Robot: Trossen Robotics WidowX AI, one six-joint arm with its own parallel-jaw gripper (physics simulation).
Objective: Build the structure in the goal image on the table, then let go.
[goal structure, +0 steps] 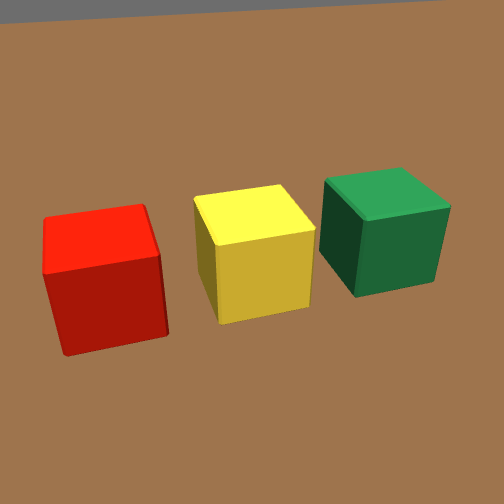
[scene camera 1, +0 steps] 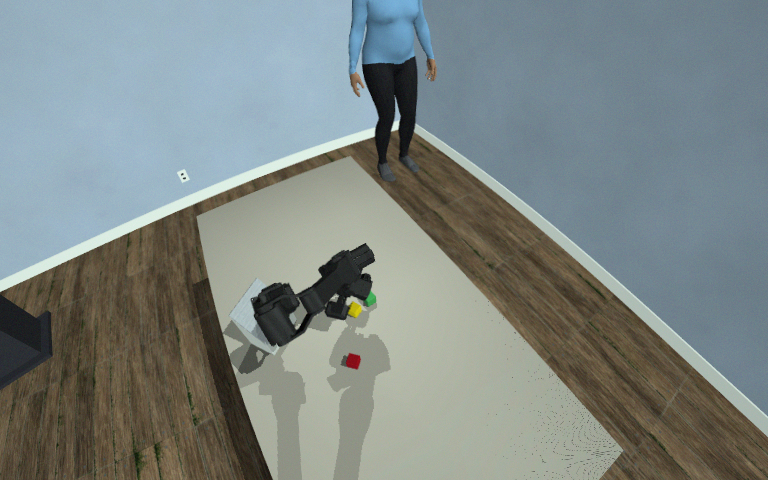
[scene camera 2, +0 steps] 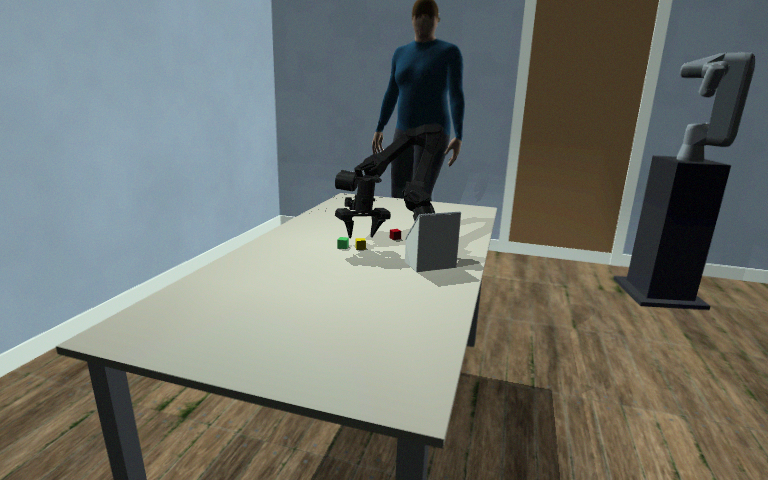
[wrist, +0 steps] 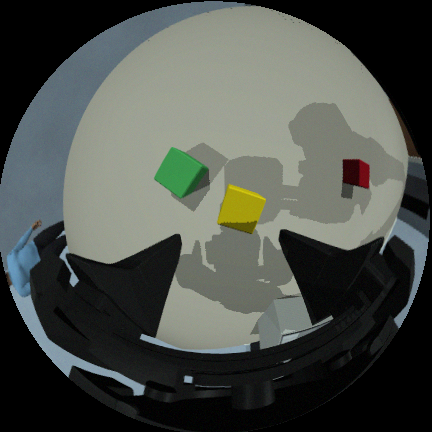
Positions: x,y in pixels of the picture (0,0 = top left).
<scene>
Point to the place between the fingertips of my gripper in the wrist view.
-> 231,237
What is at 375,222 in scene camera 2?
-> My gripper.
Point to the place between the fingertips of my gripper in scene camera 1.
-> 349,301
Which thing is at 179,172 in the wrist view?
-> A green cube.
</scene>
